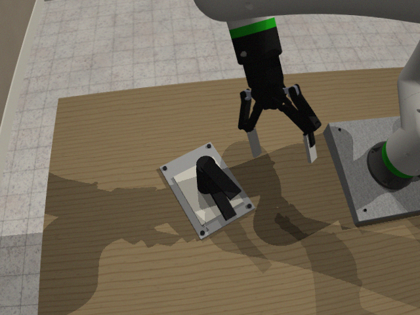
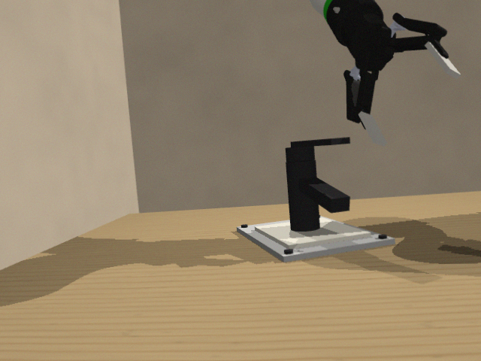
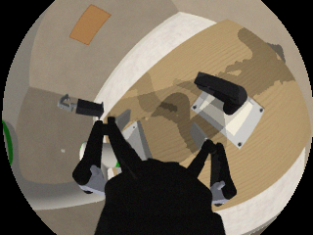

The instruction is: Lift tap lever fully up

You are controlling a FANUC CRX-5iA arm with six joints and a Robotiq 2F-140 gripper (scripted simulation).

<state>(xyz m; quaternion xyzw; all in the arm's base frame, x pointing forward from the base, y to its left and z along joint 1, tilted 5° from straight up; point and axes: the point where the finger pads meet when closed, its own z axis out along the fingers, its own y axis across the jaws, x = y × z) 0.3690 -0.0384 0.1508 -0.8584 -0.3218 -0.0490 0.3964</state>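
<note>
Now: hand 15 cm short of the lever, 1 cm to the right of it and 4 cm above it. Round my hand: tap (16 cm ahead, 1 cm to the right, 10 cm below).
</note>
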